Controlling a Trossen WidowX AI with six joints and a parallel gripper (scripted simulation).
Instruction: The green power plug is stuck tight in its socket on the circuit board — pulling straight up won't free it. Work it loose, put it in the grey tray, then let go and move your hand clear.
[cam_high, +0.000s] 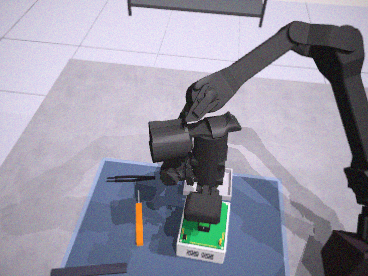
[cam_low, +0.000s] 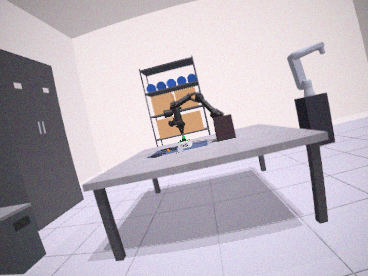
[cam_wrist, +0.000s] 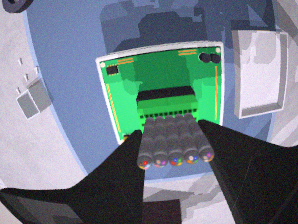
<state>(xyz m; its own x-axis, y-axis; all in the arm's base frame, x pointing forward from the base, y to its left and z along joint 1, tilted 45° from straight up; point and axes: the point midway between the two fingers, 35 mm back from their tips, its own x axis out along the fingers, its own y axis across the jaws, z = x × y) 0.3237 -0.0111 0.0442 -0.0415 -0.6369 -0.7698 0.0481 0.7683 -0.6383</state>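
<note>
The green power plug is 20 mm below my gripper tip. Round my gripper tip: blue mat 50 mm ahead, 110 mm below; dark bar 220 mm ahead, 110 mm to the left, 110 mm below.
</note>
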